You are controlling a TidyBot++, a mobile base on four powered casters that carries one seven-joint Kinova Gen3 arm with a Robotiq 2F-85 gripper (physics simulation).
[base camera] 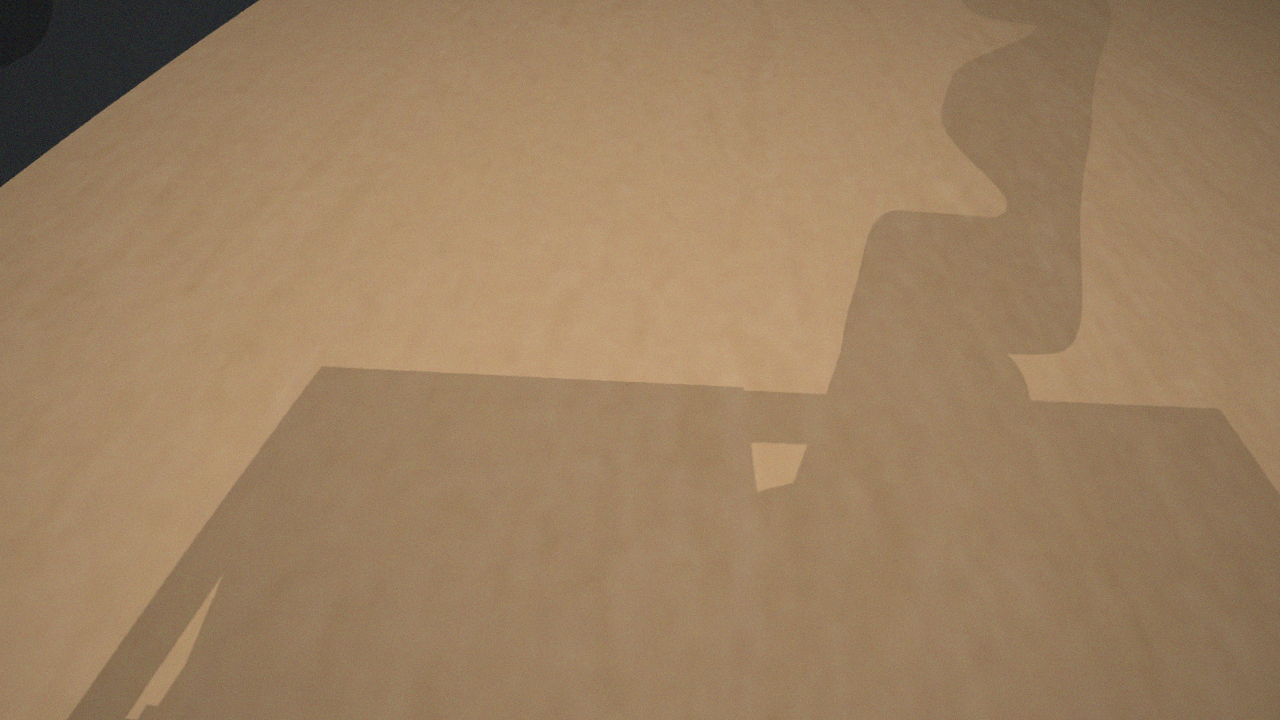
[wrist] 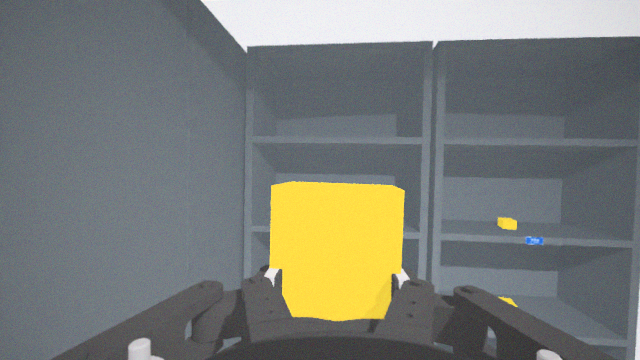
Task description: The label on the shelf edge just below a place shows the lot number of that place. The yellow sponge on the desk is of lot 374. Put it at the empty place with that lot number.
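Places are measured from the arm's base along level axes (x left, y back, z up), in millimetres.
Pixels of known places: gripper, between the fingertips: [wrist: 335,274].
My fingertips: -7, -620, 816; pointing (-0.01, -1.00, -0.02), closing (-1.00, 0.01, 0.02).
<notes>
Ahead of a thing's pixels: the offset from my fingertips to its middle, as dx, dy, dz. "spot": to the spot under its first point. Level surfaces: height alone.
My gripper [wrist: 335,274] is shut on the yellow sponge @[+0, +4, +1] [wrist: 336,235], which stands up between the fingertips in the wrist view and hides part of the left shelf unit [wrist: 428,150]. In the right shelf unit [wrist: 437,165], a small yellow block @[-972, -1414, -199] [wrist: 507,223] sits on a middle board, and a blue label @[spot: -952, -1174, -237] [wrist: 534,240] is on that board's edge, to the right of the block; its number is too small to read. Another yellow thing @[-993, -1416, -656] [wrist: 508,301] shows on the board below. The lower part of the left unit is hidden by the sponge and the gripper.
A tall grey panel [wrist: 120,150] stands close on the left in the wrist view. The base camera view shows the wood-coloured floor @[dz -1212] [base camera: 537,223] with shadows of the robot and its arm, and a dark surface [base camera: 98,62] at the upper left.
</notes>
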